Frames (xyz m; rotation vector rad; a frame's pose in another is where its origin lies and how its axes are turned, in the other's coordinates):
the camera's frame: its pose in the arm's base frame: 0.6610 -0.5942 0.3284 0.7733 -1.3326 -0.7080
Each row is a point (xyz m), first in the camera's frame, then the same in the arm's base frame.
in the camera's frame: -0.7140 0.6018 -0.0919
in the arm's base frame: 0.6810 0.3401 0.4123
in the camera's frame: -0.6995 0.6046 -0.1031
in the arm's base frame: 0.6938 0.3308 0.4220
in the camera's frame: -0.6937 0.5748 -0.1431
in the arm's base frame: 0.7338 0.3124 0.3980
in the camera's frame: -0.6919 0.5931 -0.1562
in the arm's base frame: 0.7472 0.3225 0.4131
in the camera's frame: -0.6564 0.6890 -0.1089
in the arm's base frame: 0.7052 0.3442 0.5153
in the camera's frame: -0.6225 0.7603 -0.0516
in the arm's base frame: 0.6527 0.3523 0.5972
